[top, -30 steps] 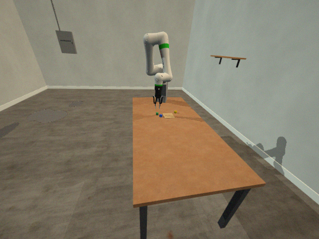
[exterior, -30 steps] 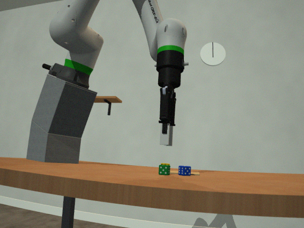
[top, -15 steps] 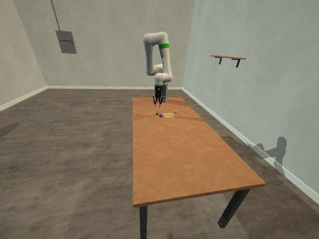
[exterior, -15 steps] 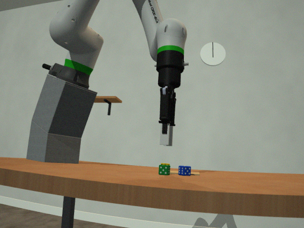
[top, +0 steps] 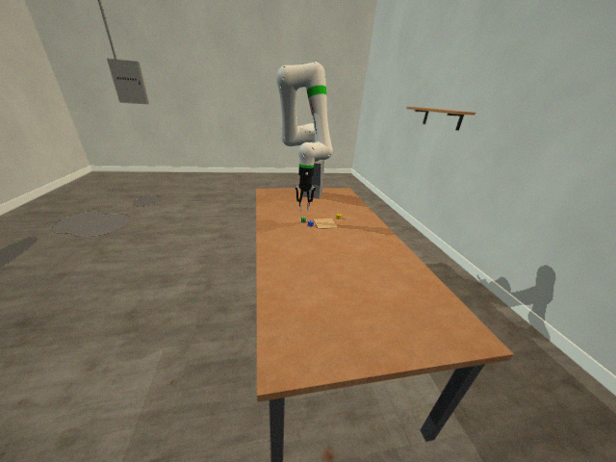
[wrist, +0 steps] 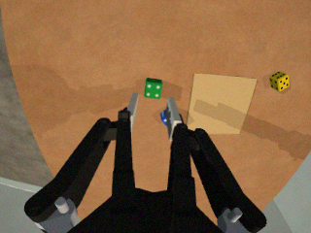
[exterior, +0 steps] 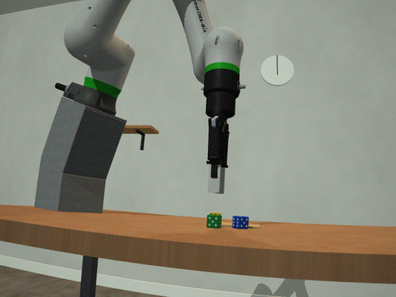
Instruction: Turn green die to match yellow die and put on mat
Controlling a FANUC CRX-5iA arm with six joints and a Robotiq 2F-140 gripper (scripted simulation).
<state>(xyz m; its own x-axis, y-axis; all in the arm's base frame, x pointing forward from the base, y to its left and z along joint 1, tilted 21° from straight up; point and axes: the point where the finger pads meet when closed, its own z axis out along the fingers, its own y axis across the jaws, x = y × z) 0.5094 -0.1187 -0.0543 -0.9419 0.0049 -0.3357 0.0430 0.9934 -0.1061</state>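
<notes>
Right now the green die is 100 mm below my hand. The rest, counted from my hand: blue die (60 mm ahead, 40 mm to the left, 100 mm below); then yellow die (50 mm behind, 270 mm to the left, 100 mm below); then tan mat (30 mm ahead, 150 mm to the left, 110 mm below).
</notes>
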